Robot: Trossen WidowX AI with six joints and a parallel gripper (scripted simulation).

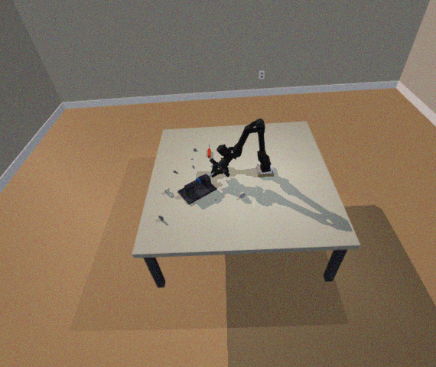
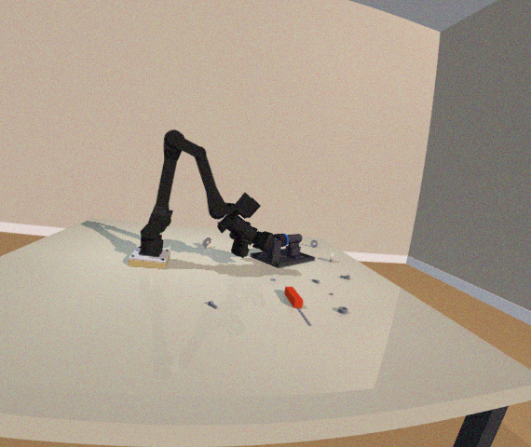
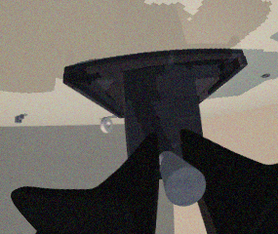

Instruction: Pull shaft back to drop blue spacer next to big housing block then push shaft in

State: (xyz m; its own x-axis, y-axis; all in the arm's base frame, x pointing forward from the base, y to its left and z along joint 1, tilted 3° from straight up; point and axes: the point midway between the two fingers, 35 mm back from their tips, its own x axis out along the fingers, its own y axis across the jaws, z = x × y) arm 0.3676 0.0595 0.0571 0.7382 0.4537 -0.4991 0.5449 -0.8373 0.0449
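The grey shaft is 4 cm ahead of my gripper tip, 3 cm to the left of it and 2 cm above it. Round my gripper tip: blue spacer 9 cm ahead, 6 cm to the left, 2 cm above; then pale ring 20 cm behind, 16 cm to the left, 4 cm below.
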